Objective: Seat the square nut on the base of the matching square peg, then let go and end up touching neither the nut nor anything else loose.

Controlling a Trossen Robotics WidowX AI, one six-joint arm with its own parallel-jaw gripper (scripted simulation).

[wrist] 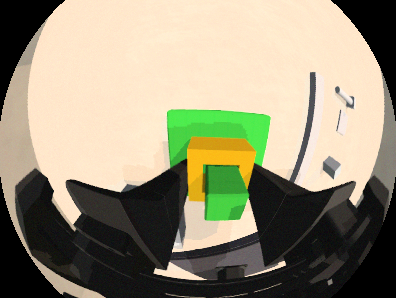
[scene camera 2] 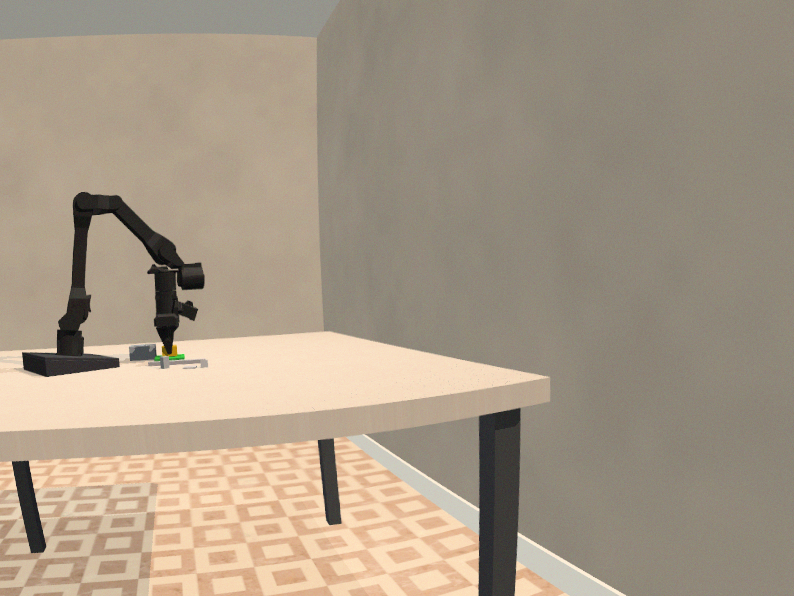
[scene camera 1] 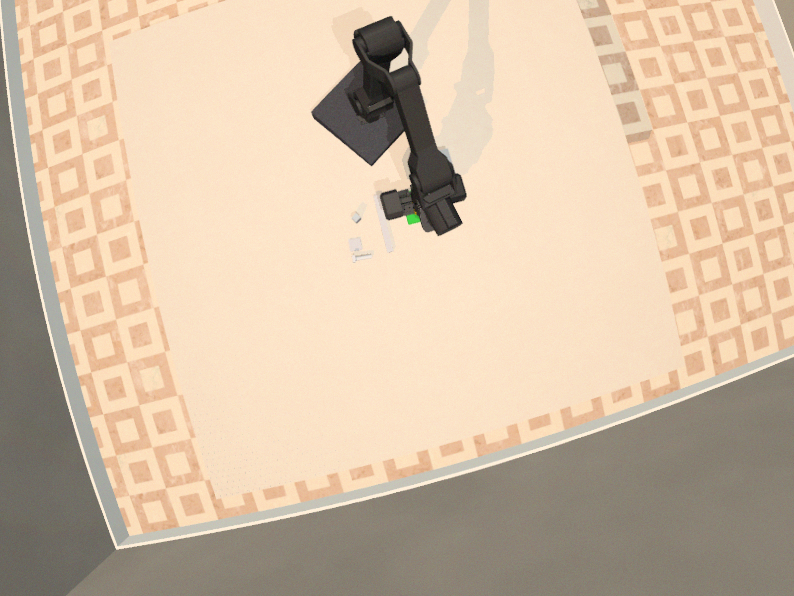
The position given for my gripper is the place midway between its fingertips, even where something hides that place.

In view: my gripper [scene camera 2: 169, 353] and a long strip [wrist: 316, 97].
My gripper is seen too in the wrist view [wrist: 217, 165] and in scene camera 1 [scene camera 1: 420, 204].
